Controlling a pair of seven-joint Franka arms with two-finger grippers.
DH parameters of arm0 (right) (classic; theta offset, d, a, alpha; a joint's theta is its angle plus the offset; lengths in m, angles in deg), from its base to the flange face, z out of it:
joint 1: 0 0.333 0 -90
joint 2: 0 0 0 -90
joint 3: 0 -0.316 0.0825 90
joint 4: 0 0 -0.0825 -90
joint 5: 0 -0.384 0 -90
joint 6: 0 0 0.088 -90
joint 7: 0 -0.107 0 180
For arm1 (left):
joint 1: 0 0.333 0 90
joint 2: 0 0 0 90
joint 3: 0 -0.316 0.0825 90
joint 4: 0 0 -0.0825 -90
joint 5: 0 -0.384 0 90
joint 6: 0 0 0.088 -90
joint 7: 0 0.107 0 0
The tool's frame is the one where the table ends.
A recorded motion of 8 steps. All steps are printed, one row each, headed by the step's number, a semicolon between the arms.
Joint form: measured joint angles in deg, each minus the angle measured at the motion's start. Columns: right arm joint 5, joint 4, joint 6, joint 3, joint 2, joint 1, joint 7; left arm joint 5, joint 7, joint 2, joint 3, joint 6, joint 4, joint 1.
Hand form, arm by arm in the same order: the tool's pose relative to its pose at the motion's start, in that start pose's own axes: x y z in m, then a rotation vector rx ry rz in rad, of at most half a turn. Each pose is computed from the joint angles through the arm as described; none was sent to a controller.
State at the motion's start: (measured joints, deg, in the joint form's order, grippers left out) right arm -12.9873 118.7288 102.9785 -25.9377 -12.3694 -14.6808 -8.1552; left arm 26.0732 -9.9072 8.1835 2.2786 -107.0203 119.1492 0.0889
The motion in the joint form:
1: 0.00 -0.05 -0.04 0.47 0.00 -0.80 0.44; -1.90 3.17 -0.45 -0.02 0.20 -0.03 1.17
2: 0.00 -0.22 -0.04 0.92 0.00 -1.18 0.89; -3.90 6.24 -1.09 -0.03 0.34 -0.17 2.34
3: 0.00 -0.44 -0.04 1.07 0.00 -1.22 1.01; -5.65 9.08 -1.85 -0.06 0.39 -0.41 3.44
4: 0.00 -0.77 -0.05 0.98 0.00 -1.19 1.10; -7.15 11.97 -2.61 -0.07 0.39 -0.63 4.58
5: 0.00 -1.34 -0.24 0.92 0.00 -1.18 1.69; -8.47 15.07 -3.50 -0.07 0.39 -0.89 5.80
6: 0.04 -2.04 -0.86 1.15 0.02 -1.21 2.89; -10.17 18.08 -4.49 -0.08 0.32 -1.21 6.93
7: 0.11 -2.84 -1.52 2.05 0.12 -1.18 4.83; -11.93 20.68 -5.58 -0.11 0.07 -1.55 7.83
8: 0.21 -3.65 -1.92 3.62 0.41 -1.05 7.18; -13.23 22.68 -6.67 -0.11 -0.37 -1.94 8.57
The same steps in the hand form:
1: 0.0027 0.0105 -0.0022 0.0039 0.0030 0.0137; 0.0055 -0.0126 -0.0008 0.0302 0.0023 0.0431
2: 0.0045 0.0172 -0.0049 0.0073 0.0078 0.0191; 0.0116 -0.0254 -0.0011 0.0622 0.0022 0.0844
3: 0.0052 0.0183 -0.0071 0.0088 0.0121 0.0193; 0.0181 -0.0376 -0.0012 0.0898 0.0004 0.1211
4: 0.0055 0.0166 -0.0096 0.0092 0.0171 0.0145; 0.0244 -0.0499 -0.0013 0.1130 -0.0029 0.1570
5: 0.0058 0.0149 -0.0138 0.0099 0.0233 0.0009; 0.0311 -0.0630 -0.0010 0.1329 -0.0091 0.1939
6: 0.0062 0.0159 -0.0190 0.0110 0.0249 -0.0185; 0.0379 -0.0761 -0.0002 0.1587 -0.0171 0.2325
7: 0.0079 0.0224 -0.0256 0.0150 0.0282 -0.0412; 0.0448 -0.0880 0.0018 0.1856 -0.0258 0.2675
8: 0.0114 0.0343 -0.0325 0.0225 0.0352 -0.0614; 0.0515 -0.0976 0.0039 0.2052 -0.0313 0.2938

